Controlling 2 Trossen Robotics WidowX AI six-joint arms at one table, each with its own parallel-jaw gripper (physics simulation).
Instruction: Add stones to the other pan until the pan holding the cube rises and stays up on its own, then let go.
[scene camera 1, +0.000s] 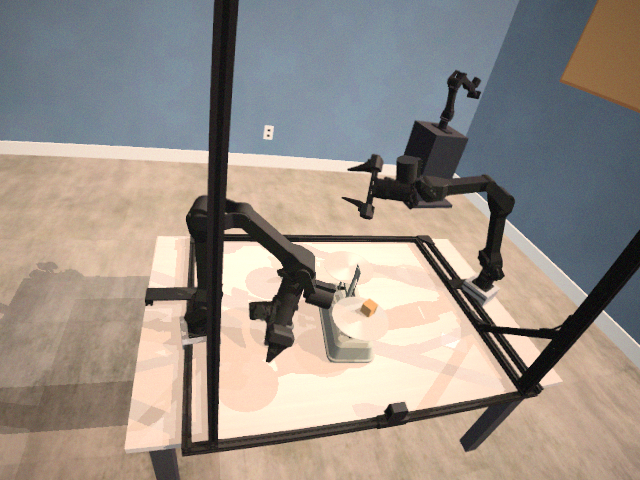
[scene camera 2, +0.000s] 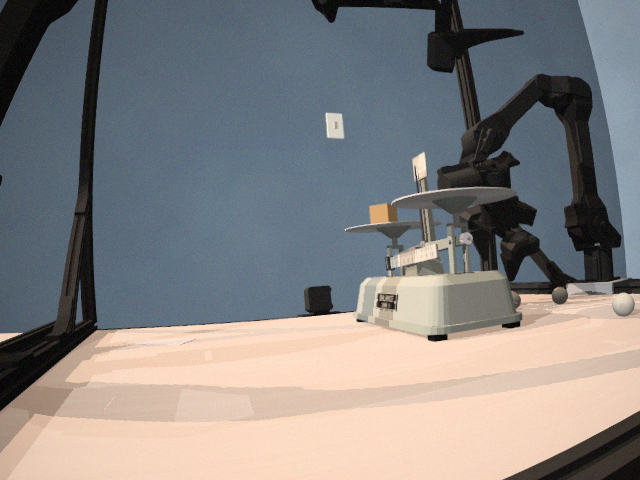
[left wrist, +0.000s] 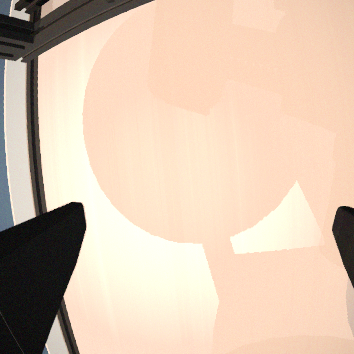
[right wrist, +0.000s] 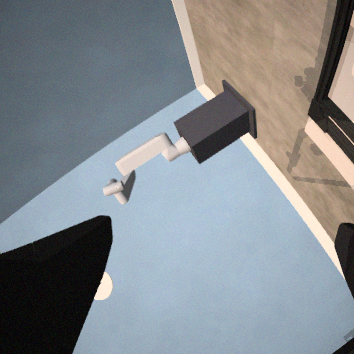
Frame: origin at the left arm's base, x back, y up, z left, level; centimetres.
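Where they show: left gripper, between the fingertips: (scene camera 1: 266, 353) (left wrist: 215, 218); right gripper, between the fingertips: (scene camera 1: 344, 183) (right wrist: 230, 233); left arm's base, origin of its link: (scene camera 1: 199, 327) (scene camera 2: 599, 280); right arm's base, origin of its link: (scene camera 1: 482, 284).
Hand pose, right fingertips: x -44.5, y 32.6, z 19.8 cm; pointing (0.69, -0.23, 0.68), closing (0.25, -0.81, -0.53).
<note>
Each offset is from my right fingertips to the centre of the thing. "pt": to the spot under its first point. Level surfaces: height alone.
The orange cube @(dz -33.3, dx +2.9, dy -18.9 cm) (scene camera 1: 369, 307) (scene camera 2: 383, 213) rests on one pan @(dz -34.7, dx +5.7, dy -20.4 cm) (scene camera 1: 351, 325) (scene camera 2: 356, 227) of the grey-green balance scale @(dz -25.5, dx +3.4, dy -23.1 cm) (scene camera 1: 350, 353) (scene camera 2: 449, 304). That pan sits low. The other pan @(dz -16.3, dx +1.1, dy -19.2 cm) (scene camera 1: 341, 260) (scene camera 2: 480, 195) is bare and raised. In scene camera 2, a dark stone @(dz -18.3, dx +26.4, dy -33.4 cm) (scene camera 2: 559, 295), a pale stone @(dz -2.0, dx +15.3, dy -33.4 cm) (scene camera 2: 622, 304) and a stone @(dz -23.3, dx +19.9, dy -33.4 cm) (scene camera 2: 515, 299) partly hidden by the scale lie on the table. My left gripper (scene camera 1: 269, 358) (left wrist: 215, 218) is open and empty, pointing down left of the scale. My right gripper (scene camera 1: 346, 183) (right wrist: 230, 233) is open and empty, high behind the scale.
A black frame (scene camera 1: 289, 439) borders the table @(dy -34.8 cm) (scene camera 1: 237, 426) (scene camera 2: 289, 444), with a dark upright post (scene camera 1: 219, 129) in front of the left arm. A small black box @(pt dz -57.1, dx +4.2, dy -29.4 cm) (scene camera 1: 396, 411) (scene camera 2: 317, 299) sits on the front rail. Another small arm stands on a dark pedestal (scene camera 1: 439, 147) (right wrist: 215, 125) beyond the table.
</note>
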